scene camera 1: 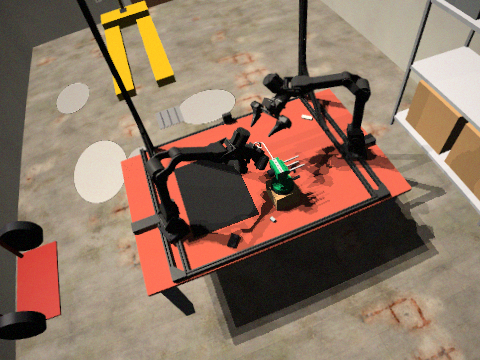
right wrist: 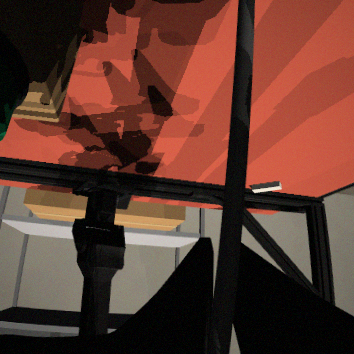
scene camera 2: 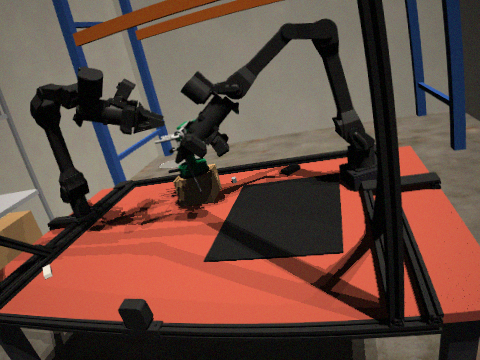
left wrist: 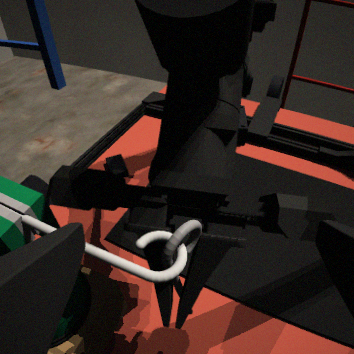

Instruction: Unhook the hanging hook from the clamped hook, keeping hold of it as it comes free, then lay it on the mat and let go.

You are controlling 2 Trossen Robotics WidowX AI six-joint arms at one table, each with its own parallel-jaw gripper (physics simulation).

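Places are measured from the left arm's base along level axes (x ahead, y left, z up), in millimetres.
Pixels of known places: left gripper, fingertip midpoint: (scene camera 1: 259,131) (scene camera 2: 163,120) (left wrist: 202,233); right gripper, fingertip midpoint: (scene camera 1: 263,152) (right wrist: 215,247) (scene camera 2: 176,162) (left wrist: 171,325); left arm's base, origin of the base link: (scene camera 1: 355,149) (right wrist: 102,193) (scene camera 2: 83,213); right arm's base, origin of the base link: (scene camera 1: 172,226) (scene camera 2: 362,165).
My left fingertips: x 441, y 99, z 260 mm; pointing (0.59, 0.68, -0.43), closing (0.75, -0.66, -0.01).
Ahead of a thing's pixels: the offset from my left fingertips to its middle. "*": to the spot under its first point. Level surfaces: height alone.
The clamped hook @[* 29 mm back, 59 mm left, 49 mm down] (scene camera 1: 267,150) (left wrist: 120,260) is white and juts from the green vise @[96 mm back, 125 mm left, 122 mm down] (scene camera 1: 281,184) (left wrist: 17,200). The hanging hook @[25 mm ahead, 26 mm left, 122 mm down] (left wrist: 194,231) (right wrist: 241,100) is grey; its curl crosses the white curl and looks linked with it in the left wrist view. Its dark shank runs between the fingers of my right gripper (left wrist: 172,325) (right wrist: 223,245), which is shut on it below the curls. My left gripper (scene camera 1: 263,129) is open and empty, its fingers on either side of the view, one in front of the white shank. The black mat @[281 mm down] (scene camera 1: 215,197) (scene camera 2: 295,215) lies on the table.
The vise stands on a wooden block (scene camera 1: 287,200) (scene camera 2: 200,191) beside the mat. A small black box @[130 mm ahead, 344 mm left, 279 mm down] (scene camera 1: 233,240) and small white pieces (scene camera 1: 273,219) (scene camera 2: 47,271) lie on the red table @[286 mm down] (scene camera 2: 165,280). Black frame posts (scene camera 1: 302,40) (scene camera 2: 382,150) rise at the table's edges.
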